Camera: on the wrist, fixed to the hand. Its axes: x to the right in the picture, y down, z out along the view.
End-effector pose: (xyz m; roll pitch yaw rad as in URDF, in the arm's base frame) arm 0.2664 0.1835 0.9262 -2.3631 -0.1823 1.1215
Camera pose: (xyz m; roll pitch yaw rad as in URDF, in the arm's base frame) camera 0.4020 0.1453 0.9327 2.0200 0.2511 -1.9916
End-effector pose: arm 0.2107 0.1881 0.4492 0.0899 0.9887 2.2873
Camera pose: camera 0.1709 0.0726 0.3788 -0.3337 -1.0209 -0.9791
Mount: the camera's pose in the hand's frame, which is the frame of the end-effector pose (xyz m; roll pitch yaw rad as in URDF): 0.0253 0.0974 -0.0988 -0.3482 -0.0296 3.0735
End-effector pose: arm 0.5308 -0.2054 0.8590 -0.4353 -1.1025 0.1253
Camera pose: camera 0.6520 -0.1431 0.8226 -0.0601 1.0989 3.1030
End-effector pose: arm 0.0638 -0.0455 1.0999 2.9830 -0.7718 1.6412
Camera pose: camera 0.1484 -0.1003 1.1985 3.0227 0.7877 -1.3984
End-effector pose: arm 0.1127 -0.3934 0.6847 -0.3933 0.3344 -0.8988
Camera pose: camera 0.1421 -0.3466 0.5549 0.0699 -0.3347 2.1642
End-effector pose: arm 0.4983 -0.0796 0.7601 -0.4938 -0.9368 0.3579
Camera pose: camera 0.5992 -0.0003 0.7016 0.0433 0.9392 -2.9092
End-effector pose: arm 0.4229 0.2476 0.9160 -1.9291 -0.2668 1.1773
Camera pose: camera 0.5550 0.2353 0.8681 1.5787 0.3409 -1.9684
